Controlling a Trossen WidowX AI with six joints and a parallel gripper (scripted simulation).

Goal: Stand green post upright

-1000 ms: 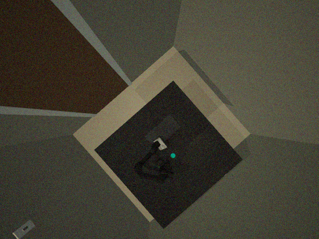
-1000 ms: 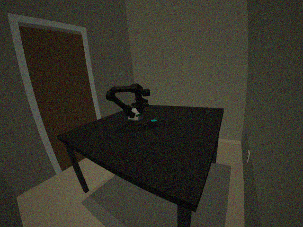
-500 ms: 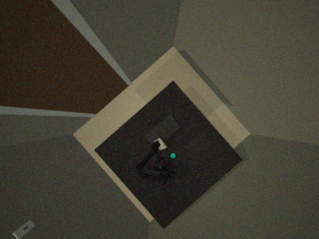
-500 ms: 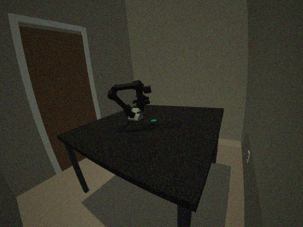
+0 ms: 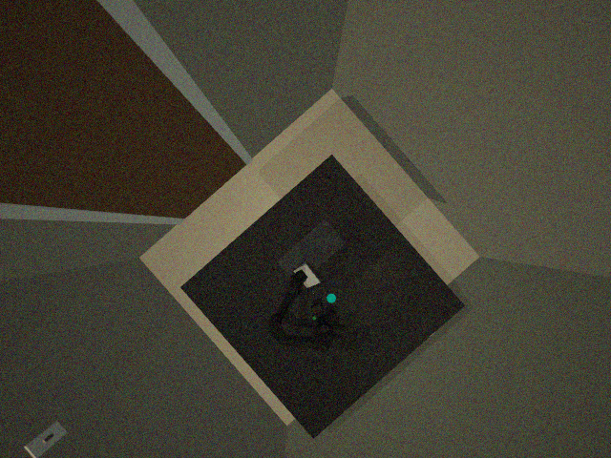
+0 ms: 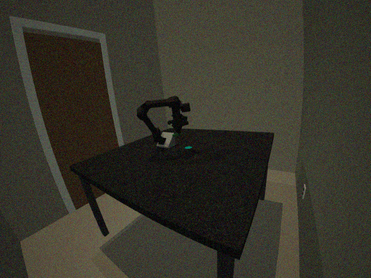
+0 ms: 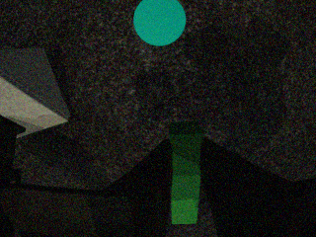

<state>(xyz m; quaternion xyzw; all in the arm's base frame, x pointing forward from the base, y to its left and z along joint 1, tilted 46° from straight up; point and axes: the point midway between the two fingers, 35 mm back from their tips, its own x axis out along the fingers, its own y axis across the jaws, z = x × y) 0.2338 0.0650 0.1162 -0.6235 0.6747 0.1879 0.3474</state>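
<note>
The cyan circle lies 1 cm ahead of my gripper tip, 9 cm to the left of it and 14 cm below it. Round my gripper tip: green post 1 cm behind, 2 cm to the right.
</note>
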